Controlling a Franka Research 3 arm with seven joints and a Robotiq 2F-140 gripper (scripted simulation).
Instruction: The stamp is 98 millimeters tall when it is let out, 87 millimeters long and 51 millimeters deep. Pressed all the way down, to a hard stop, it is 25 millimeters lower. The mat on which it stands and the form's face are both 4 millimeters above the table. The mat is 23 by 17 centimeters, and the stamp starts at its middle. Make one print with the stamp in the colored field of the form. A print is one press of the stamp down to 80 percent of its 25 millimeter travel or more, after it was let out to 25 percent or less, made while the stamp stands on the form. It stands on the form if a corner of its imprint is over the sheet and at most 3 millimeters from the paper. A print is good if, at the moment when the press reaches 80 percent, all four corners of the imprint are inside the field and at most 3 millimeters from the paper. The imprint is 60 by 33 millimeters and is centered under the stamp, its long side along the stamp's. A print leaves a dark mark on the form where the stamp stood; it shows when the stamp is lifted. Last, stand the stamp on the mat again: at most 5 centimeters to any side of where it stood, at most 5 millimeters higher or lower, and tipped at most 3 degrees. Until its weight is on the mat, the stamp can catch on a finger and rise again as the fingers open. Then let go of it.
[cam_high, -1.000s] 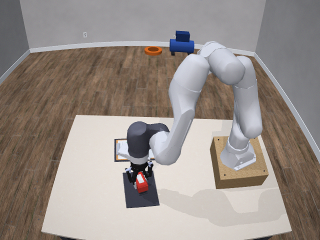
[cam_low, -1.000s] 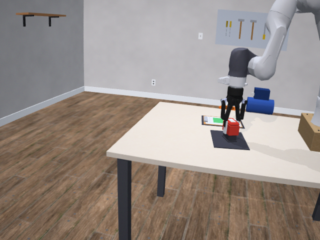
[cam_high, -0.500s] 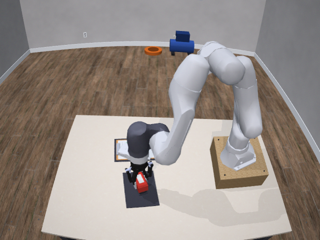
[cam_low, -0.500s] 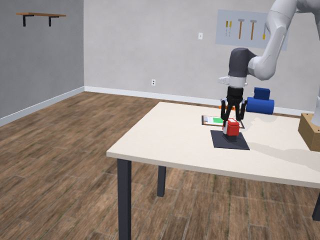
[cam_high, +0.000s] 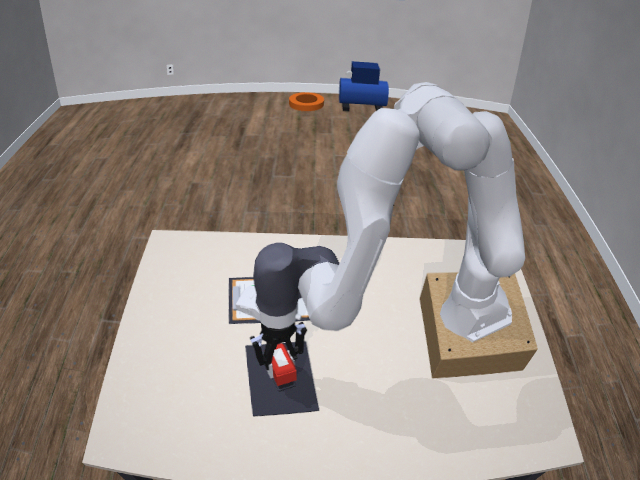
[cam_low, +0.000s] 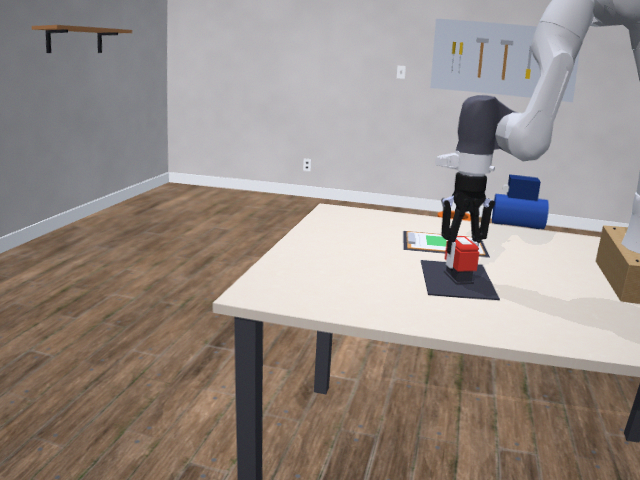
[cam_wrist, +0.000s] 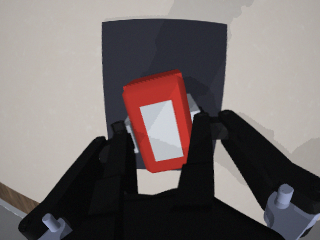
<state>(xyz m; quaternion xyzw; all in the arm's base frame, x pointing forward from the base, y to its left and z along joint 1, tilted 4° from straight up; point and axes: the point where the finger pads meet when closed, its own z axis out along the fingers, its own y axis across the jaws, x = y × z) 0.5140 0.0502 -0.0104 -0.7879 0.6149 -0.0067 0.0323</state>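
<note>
My hand is 10 mm short of the form, 290 mm to the left of it and 60 mm above it. Round my hand: stamp 20 mm below; mat 70 mm below.
</note>
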